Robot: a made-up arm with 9 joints. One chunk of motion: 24 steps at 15 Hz.
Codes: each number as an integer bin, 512 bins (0 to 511) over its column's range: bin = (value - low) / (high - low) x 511, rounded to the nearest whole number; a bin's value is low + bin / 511 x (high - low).
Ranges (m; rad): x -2..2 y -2..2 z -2..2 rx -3.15..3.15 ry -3.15..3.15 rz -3.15..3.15
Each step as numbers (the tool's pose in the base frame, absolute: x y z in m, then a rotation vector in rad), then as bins.
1 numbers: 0.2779 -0.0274 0.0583 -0.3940 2.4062 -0.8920
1 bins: 291 252 263 224 451 183
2 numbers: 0.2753 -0.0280 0.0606 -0.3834 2.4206 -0.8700
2 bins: 291 252 263 224 452 185
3 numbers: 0.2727 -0.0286 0.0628 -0.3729 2.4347 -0.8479
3 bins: 290 252 264 225 453 187
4 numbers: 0.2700 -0.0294 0.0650 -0.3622 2.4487 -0.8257
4 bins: 290 252 264 226 454 189
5 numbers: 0.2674 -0.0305 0.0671 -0.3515 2.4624 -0.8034
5 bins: 290 252 264 227 455 190
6 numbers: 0.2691 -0.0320 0.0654 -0.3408 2.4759 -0.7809
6 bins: 290 251 264 228 456 192
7 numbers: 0.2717 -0.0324 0.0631 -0.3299 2.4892 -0.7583
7 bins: 290 251 264 229 457 194
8 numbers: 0.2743 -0.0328 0.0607 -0.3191 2.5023 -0.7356
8 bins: 291 251 263 230 458 196
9 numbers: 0.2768 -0.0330 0.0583 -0.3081 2.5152 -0.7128
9 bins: 291 251 263 231 460 198
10 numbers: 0.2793 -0.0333 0.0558 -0.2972 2.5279 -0.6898
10 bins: 291 251 263 231 461 200
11 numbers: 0.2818 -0.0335 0.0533 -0.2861 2.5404 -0.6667
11 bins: 291 251 262 232 462 201
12 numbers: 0.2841 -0.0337 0.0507 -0.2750 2.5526 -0.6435
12 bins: 292 251 262 233 463 203
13 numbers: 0.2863 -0.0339 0.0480 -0.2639 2.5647 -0.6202
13 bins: 292 251 262 234 464 205
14 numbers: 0.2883 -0.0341 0.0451 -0.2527 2.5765 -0.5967
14 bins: 292 251 261 235 464 207
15 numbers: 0.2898 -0.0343 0.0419 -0.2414 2.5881 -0.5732
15 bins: 293 251 261 236 465 209
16 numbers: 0.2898 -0.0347 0.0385 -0.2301 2.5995 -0.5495
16 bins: 293 251 260 237 466 211
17 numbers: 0.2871 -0.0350 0.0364 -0.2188 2.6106 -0.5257
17 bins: 292 251 260 238 467 213
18 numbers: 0.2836 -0.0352 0.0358 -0.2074 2.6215 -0.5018
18 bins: 292 251 260 239 468 215
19 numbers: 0.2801 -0.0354 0.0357 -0.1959 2.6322 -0.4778
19 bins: 291 251 260 240 469 217
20 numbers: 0.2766 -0.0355 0.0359 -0.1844 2.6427 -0.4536
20 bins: 291 251 260 241 470 219
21 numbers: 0.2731 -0.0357 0.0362 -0.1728 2.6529 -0.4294
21 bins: 290 251 260 241 471 221
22 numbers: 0.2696 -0.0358 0.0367 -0.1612 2.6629 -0.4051
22 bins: 290 251 260 242 471 223
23 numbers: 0.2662 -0.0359 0.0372 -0.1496 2.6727 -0.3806
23 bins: 290 251 260 243 472 225
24 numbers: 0.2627 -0.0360 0.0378 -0.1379 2.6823 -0.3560
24 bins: 289 251 260 244 473 227
